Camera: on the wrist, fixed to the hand. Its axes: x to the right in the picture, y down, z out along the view.
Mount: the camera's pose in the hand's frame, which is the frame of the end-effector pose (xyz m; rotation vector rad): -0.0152 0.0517 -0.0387 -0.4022 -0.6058 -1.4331
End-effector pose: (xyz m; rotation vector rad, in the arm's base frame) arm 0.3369 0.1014 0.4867 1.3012 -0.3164 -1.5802
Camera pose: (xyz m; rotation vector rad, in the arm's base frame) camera 0.3952 0.1054 0.5181 -0.5933 -0.7372 2.9841
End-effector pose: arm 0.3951 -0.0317 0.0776 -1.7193 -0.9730 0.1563
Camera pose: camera 0.4334 -0.0738 0.0434 -0.9067 -2.5750 -0.5170
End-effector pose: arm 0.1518 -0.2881 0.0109 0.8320 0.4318 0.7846
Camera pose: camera 0.0950 -0.2588 0.0287 0.1913 0.2106 -0.6952
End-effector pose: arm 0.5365 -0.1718 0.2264 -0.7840 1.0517 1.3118
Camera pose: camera 0.4801 -0.2062 0.2321 -1.0150 -0.3525 0.3829
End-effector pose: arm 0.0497 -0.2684 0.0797 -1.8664 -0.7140 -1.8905
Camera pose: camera 0.0504 -0.3340 0.0696 1.2562 1.3017 1.1137
